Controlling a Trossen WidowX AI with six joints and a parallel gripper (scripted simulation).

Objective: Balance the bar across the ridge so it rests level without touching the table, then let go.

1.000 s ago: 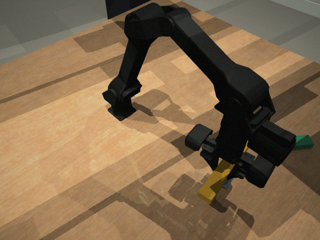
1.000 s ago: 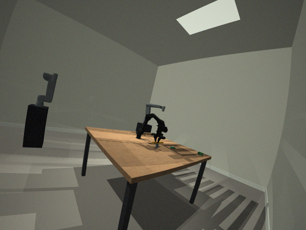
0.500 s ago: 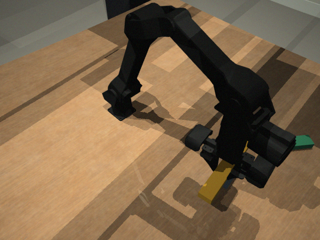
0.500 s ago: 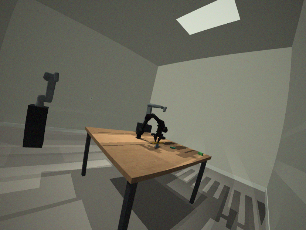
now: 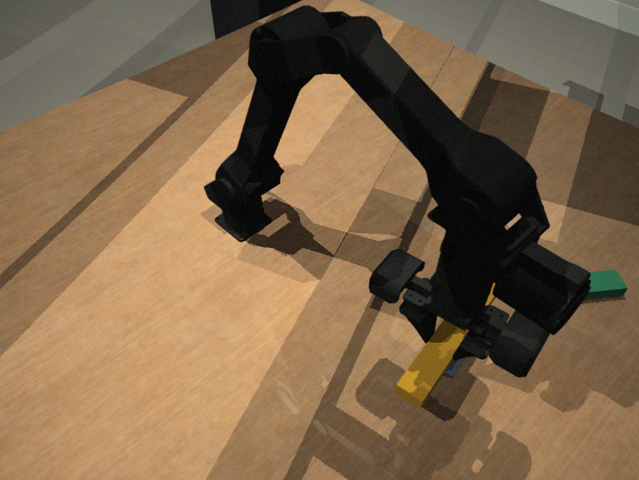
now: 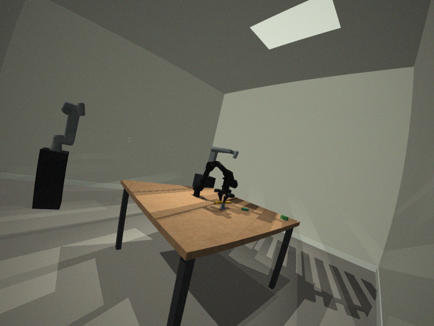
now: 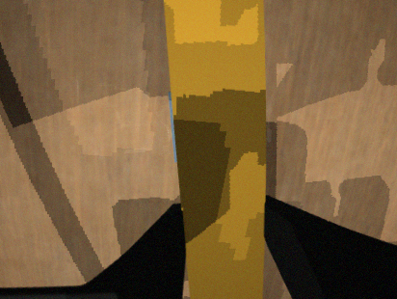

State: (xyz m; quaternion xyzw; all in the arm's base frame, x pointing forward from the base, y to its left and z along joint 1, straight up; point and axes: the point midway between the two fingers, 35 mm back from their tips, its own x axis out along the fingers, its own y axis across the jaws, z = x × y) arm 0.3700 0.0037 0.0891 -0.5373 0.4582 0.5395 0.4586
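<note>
My gripper tip is 3 cm to the right of the yellow bar.
</note>
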